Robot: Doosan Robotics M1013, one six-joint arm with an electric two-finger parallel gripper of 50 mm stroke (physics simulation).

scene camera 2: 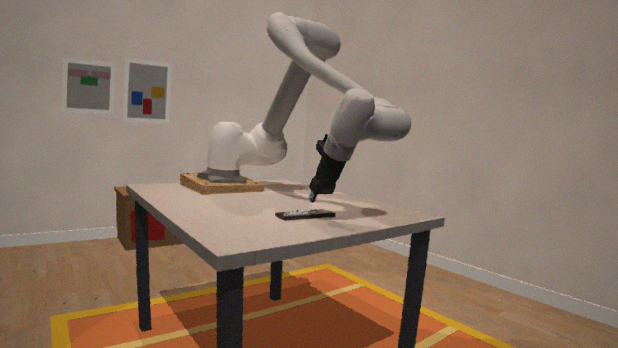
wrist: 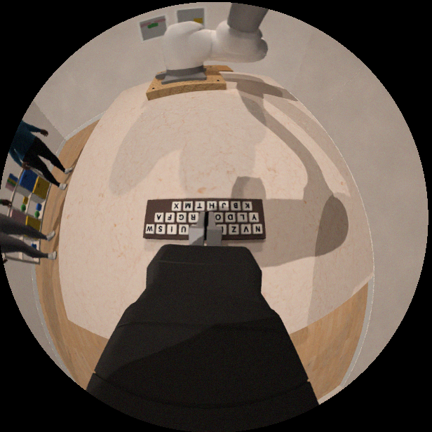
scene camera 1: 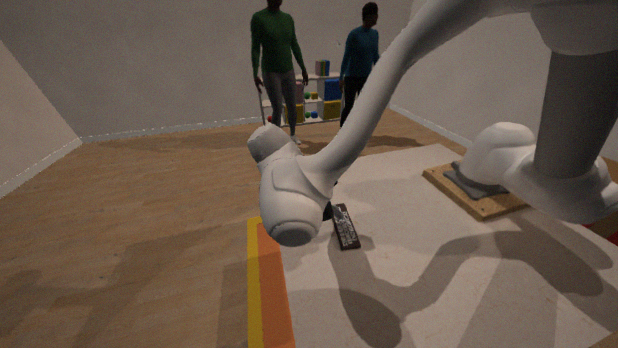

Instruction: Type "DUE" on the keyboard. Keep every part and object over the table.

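Seen in the pictures: gripper, fingertip midpoint: [scene camera 2: 311, 200] [scene camera 1: 340, 217]; arm's base at its link origin: [scene camera 2: 222, 179] [scene camera 1: 473, 182].
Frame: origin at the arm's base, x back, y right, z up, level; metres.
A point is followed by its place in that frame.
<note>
A dark brown keyboard [scene camera 1: 346, 227] {x -0.629, y -0.098, z -0.026 m} [scene camera 2: 306, 215] {x -0.664, y -0.055, z -0.032 m} [wrist: 159, 205] with white letter keys lies flat on the table [scene camera 1: 310, 280] {x -0.790, y -0.246, z -0.043 m} [scene camera 2: 200, 215] {x -0.517, y 0.259, z -0.043 m} [wrist: 125, 280]. In the wrist view its letters are upside down. The D key [wrist: 230, 217] shows right of the fingers, and the U key [wrist: 183, 229] shows left of them. The E key does not show; the fingers cover part of the bottom and middle rows. My gripper [scene camera 2: 312, 200] {x -0.649, y -0.081, z 0.015 m} [wrist: 206, 220] is shut and empty, tilted, with its tips above the keyboard and a visible gap in scene camera 2. The arm mostly hides it in scene camera 1.
The arm's base stands on a wooden board [scene camera 1: 482, 207] {x -0.085, y -0.126, z -0.009 m} [scene camera 2: 200, 187] {x -0.121, y 0.144, z -0.016 m} [wrist: 187, 91] at the far end of the table from the keyboard. Table edges show in all views. Two people [scene camera 1: 274, 45] [scene camera 1: 361, 52] and a shelf unit stand beyond the table.
</note>
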